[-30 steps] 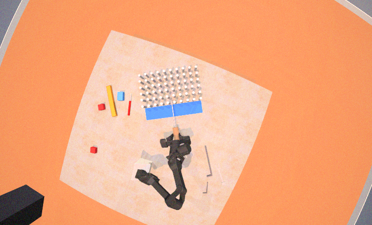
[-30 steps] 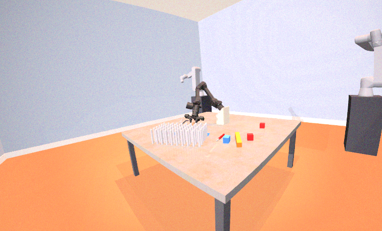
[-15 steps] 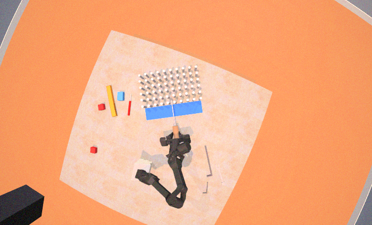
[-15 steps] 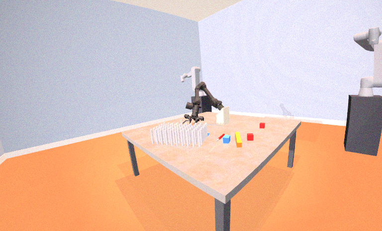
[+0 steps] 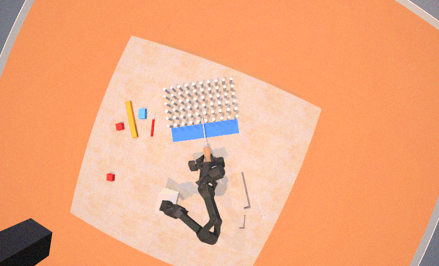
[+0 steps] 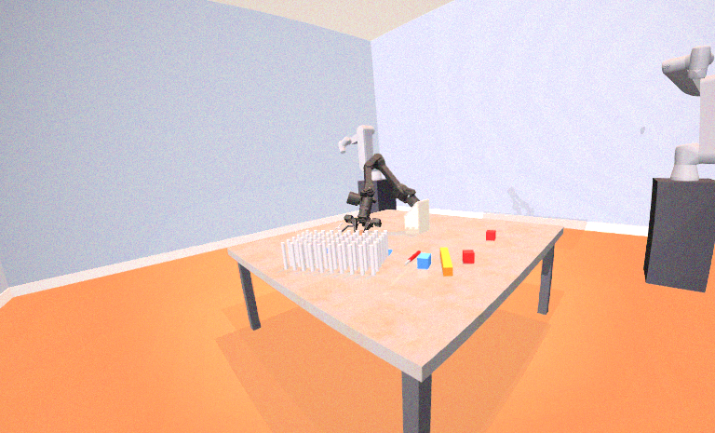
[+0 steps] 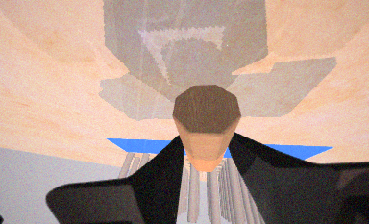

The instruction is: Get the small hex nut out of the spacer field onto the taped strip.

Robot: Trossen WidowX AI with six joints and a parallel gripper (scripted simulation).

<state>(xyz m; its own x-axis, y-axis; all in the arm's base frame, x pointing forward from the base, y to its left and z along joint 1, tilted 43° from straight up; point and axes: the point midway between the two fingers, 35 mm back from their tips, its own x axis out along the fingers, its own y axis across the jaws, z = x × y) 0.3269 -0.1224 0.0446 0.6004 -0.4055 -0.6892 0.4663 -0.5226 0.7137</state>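
The blue taped strip is 12 cm ahead of my gripper tip, 6 cm to the left of it and 3 cm below it. Also, from my gripper tip: red-handled tool 37 cm to the left, 7 cm ahead, 3 cm below; blue block 44 cm to the left, 8 cm ahead, 1 cm below; fork tool 40 cm to the right, 19 cm behind, 3 cm below.
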